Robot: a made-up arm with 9 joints. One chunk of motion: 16 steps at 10 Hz.
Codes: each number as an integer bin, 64 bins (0 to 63) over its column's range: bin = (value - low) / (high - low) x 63, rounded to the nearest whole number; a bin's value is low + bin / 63 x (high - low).
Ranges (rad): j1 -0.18..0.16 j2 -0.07..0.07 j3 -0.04..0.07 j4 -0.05..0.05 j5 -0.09..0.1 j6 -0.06..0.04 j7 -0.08..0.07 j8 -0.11..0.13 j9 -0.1..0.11
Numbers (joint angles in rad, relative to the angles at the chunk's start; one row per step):
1: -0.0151 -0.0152 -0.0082 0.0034 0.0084 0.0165 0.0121 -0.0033 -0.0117
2: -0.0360 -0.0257 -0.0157 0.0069 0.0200 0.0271 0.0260 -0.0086 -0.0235
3: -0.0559 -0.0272 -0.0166 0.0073 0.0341 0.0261 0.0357 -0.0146 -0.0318
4: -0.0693 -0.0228 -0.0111 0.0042 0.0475 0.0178 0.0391 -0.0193 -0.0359
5: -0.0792 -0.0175 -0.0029 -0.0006 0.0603 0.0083 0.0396 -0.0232 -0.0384
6: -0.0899 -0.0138 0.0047 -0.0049 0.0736 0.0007 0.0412 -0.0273 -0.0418
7: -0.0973 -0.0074 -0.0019 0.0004 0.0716 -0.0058 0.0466 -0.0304 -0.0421
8: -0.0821 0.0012 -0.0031 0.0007 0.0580 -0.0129 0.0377 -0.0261 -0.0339
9: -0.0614 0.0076 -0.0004 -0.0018 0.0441 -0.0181 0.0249 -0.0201 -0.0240
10: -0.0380 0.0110 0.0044 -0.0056 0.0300 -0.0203 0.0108 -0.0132 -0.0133
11: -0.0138 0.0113 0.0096 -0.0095 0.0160 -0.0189 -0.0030 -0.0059 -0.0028
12: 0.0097 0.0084 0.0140 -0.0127 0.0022 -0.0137 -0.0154 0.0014 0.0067
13: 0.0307 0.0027 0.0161 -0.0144 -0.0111 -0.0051 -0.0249 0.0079 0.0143
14: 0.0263 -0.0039 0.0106 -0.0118 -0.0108 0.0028 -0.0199 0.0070 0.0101
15: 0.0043 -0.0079 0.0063 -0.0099 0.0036 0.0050 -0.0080 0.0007 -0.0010
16: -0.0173 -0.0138 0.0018 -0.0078 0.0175 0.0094 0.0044 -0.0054 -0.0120
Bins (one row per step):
1: 31 25 18 34 33 48 39 28 26
2: 27 20 14 36 36 55 45 27 23
3: 23 19 13 36 41 54 49 25 20
4: 21 21 17 34 46 49 50 24 19
5: 19 24 21 31 50 43 50 23 18
6: 17 25 26 28 54 38 51 22 17
7: 15 28 22 32 54 34 53 21 17
8: 18 32 21 32 49 30 49 22 20
9: 22 35 23 30 44 26 44 24 23
10: 26 36 25 28 40 25 38 25 26
11: 31 37 28 26 35 26 32 27 29
12: 35 35 31 23 31 29 27 29 32
13: 39 33 32 22 26 35 23 31 34
14: 38 30 29 24 26 40 25 31 33
15: 34 28 27 25 31 41 30 29 30
16: 30 25 24 27 36 44 35 27 26

